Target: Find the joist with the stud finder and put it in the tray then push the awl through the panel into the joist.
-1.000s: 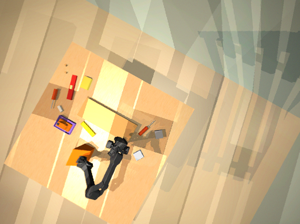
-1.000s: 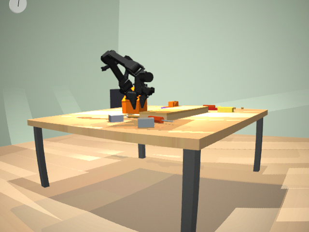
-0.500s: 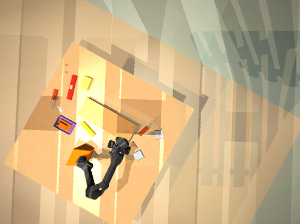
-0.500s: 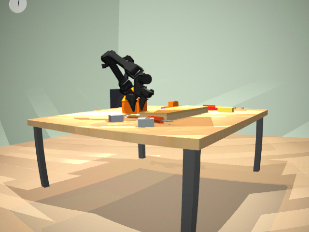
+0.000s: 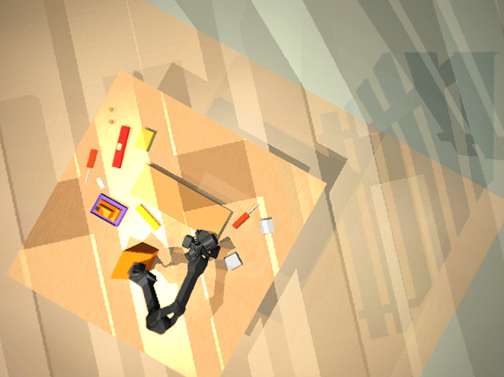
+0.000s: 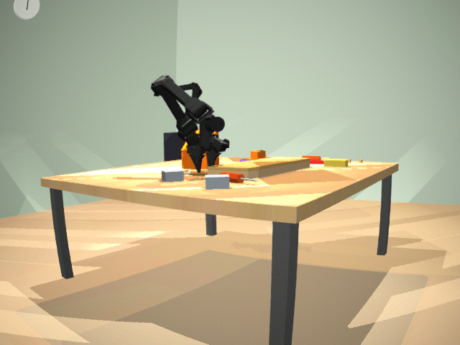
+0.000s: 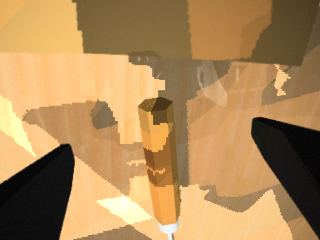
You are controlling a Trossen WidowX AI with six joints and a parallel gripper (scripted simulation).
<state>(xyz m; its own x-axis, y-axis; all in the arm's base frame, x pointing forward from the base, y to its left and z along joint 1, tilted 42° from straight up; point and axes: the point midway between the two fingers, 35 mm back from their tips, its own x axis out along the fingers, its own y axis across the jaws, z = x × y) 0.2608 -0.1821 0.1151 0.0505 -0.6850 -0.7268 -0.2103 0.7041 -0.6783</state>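
My gripper tip is now 6 cm past the wooden-handled awl, 1 cm to the left of it and 1 cm above it. From my gripper tip the other things lie so: purple tray: 12 cm behind, 54 cm to the left; then orange stud finder: 13 cm behind, 55 cm to the left, 3 cm above; then yellow bar: 5 cm behind, 34 cm to the left, 1 cm below.
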